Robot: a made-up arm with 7 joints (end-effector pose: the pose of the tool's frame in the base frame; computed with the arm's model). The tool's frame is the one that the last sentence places. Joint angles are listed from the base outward.
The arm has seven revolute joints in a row. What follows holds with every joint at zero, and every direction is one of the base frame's.
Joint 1 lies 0.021 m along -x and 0.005 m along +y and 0.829 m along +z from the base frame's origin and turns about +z.
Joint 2 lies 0.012 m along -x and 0.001 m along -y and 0.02 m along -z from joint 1 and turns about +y.
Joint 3 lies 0.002 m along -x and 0.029 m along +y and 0.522 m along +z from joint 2 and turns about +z.
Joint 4 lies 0.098 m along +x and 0.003 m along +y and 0.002 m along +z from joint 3 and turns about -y.
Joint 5 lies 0.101 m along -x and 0.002 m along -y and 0.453 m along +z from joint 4 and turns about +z.
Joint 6 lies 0.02 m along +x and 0.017 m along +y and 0.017 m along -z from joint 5 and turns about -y.
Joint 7 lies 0.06 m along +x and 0.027 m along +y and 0.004 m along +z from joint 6 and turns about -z.
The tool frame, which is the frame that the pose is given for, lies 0.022 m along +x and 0.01 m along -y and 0.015 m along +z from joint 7; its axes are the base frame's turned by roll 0, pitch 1.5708 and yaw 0 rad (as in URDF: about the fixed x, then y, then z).
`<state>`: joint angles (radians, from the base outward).
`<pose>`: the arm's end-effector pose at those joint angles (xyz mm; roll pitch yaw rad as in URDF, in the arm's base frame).
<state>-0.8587 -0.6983 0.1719 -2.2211 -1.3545 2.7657 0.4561</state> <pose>211.5 4.9 1370.2 -1.0013 0.0012 -1.0957</pose>
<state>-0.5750 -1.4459 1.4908 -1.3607 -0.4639 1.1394 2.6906</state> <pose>-287.6 867.9 904.8 1.3716 -0.2767 -0.8608</pose>
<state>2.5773 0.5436 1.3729 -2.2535 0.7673 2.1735 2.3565</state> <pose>-524.5 -338.1 1056.5 -1.8195 0.4296 -0.7601</pose>
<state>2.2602 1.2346 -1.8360 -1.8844 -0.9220 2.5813 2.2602</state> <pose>117.0 634.9 1065.5 0.3092 -0.3830 -0.2182</pose>
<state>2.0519 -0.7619 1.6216 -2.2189 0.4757 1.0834 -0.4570</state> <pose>-416.6 -504.9 946.9 3.1106 0.5210 0.4533</pose>
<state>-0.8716 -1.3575 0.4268 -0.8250 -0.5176 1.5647 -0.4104</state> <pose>-382.6 807.2 1369.4 -0.5711 -0.6246 -1.1311</pose>
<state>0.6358 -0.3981 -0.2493 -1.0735 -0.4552 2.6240 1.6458</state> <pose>48.1 1.2 1748.1 1.4384 -0.3767 0.1288</pose>
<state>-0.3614 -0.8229 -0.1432 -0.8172 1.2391 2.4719 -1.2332</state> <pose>-518.3 144.5 1698.1 -1.1711 -0.9996 0.7294</pose>
